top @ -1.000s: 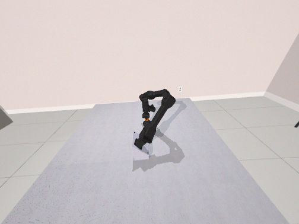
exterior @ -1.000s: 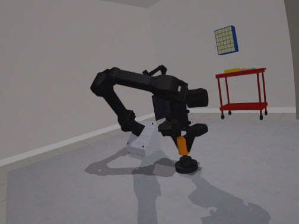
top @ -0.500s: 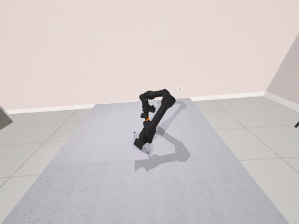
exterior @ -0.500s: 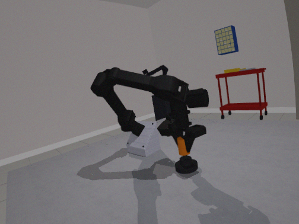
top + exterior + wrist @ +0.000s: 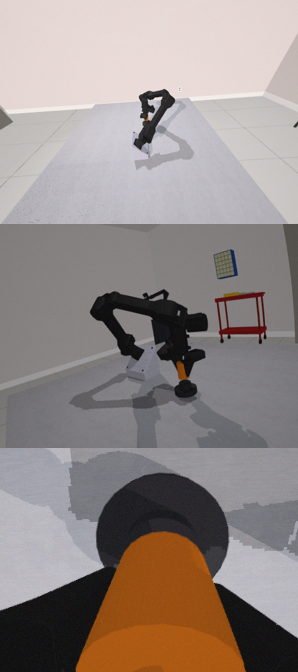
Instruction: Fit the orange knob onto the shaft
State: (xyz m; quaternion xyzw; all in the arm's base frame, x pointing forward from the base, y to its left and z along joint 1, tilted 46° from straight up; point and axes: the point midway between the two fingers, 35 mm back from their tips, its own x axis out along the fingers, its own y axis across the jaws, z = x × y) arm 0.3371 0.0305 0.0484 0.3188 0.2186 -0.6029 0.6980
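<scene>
My gripper tip is 20 mm below the orange knob. From my gripper tip the other things lie so: dark round pedestal (40 mm below).
</scene>
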